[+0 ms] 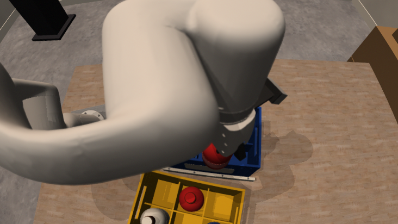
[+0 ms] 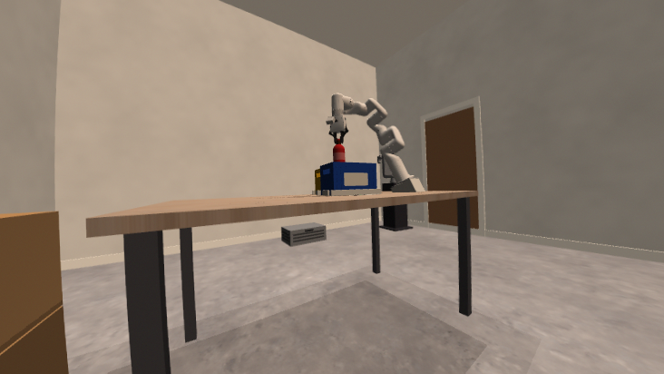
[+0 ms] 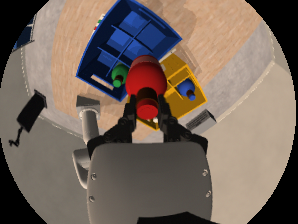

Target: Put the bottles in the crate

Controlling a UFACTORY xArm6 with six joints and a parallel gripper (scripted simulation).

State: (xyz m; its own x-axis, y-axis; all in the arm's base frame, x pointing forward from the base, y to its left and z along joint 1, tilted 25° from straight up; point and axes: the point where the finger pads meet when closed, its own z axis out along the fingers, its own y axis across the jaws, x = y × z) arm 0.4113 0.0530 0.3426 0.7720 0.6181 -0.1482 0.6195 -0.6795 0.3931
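The red bottle is 70 mm below my hand. From my hand the other things lie so: yellow crate (60 mm behind, 150 mm to the right, 250 mm below); then green-capped bottle (100 mm behind, 40 mm to the left, 250 mm below); then blue crate (10 mm behind, 80 mm to the left, 250 mm below).
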